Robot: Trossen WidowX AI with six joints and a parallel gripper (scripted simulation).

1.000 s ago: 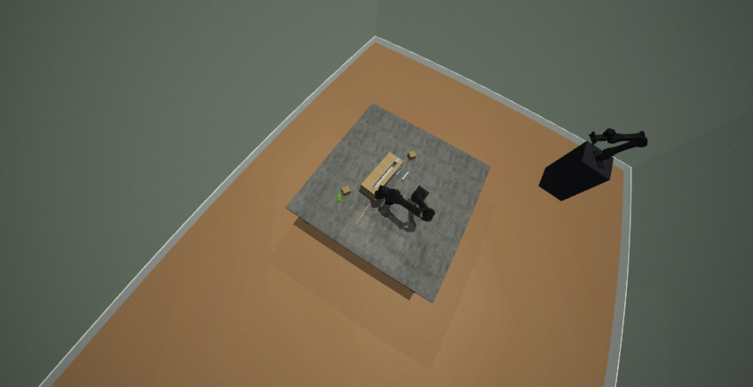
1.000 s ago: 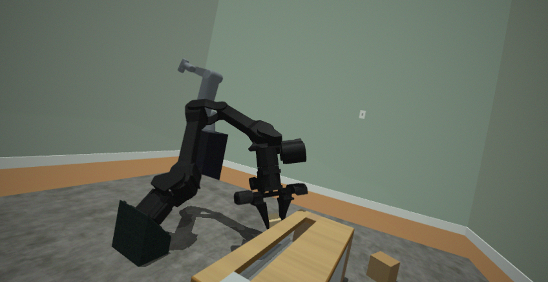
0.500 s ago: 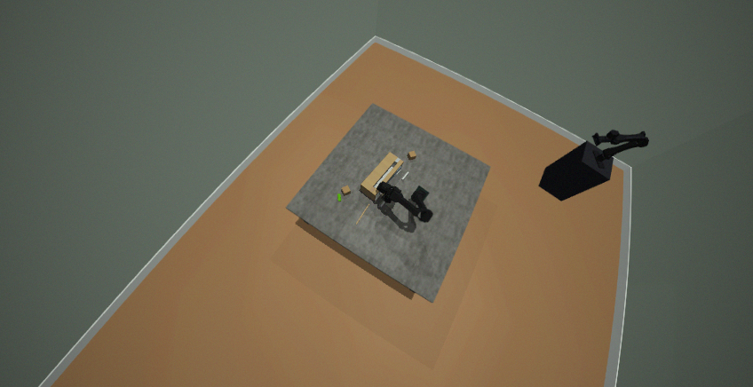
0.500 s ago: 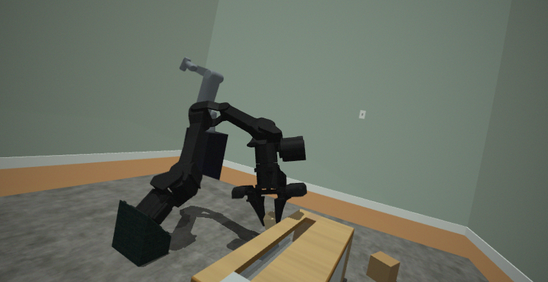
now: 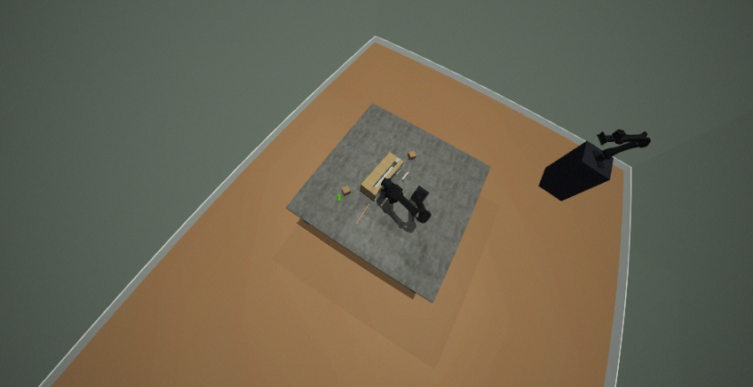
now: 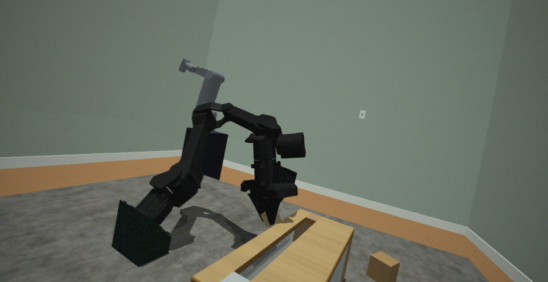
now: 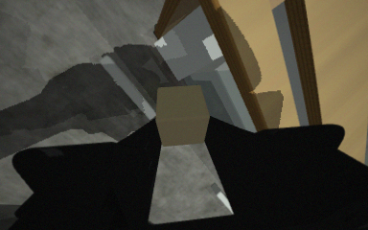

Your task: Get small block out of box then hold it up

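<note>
Now: the tan block 1 cm to the left of my gripper tip and 1 cm above it. Also, from my gripper tip: thin stick: 5 cm ahead, 22 cm to the left, 9 cm below; wooden box: 8 cm ahead, 11 cm to the right, 3 cm below.
</note>
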